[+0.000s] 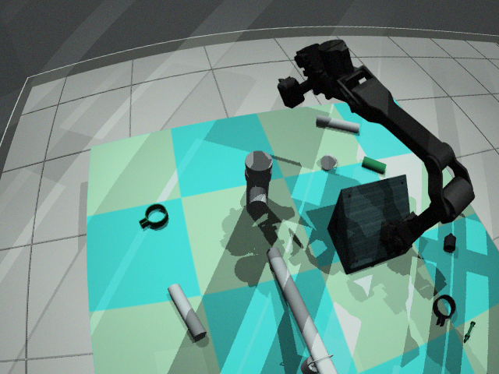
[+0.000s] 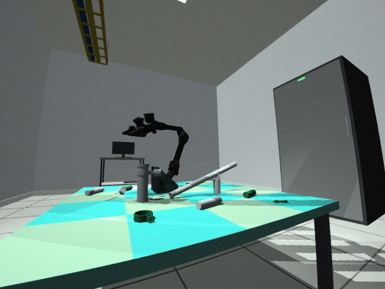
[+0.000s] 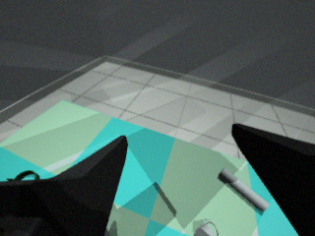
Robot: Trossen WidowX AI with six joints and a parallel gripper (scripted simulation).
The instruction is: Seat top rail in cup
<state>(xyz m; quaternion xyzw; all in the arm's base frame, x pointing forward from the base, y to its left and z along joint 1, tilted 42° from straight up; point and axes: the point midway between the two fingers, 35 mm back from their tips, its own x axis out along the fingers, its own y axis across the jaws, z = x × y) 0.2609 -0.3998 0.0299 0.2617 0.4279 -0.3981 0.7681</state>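
My gripper tip is 11 cm short of the rail-end cup, 18 cm to the right of it and 24 cm above it. Also, from my gripper tip: small post 4 cm ahead, 61 cm to the left, 29 cm below; grey cap 17 cm behind, 4 cm to the right, 38 cm below; green piece 32 cm behind, 1 cm to the left, 37 cm below.
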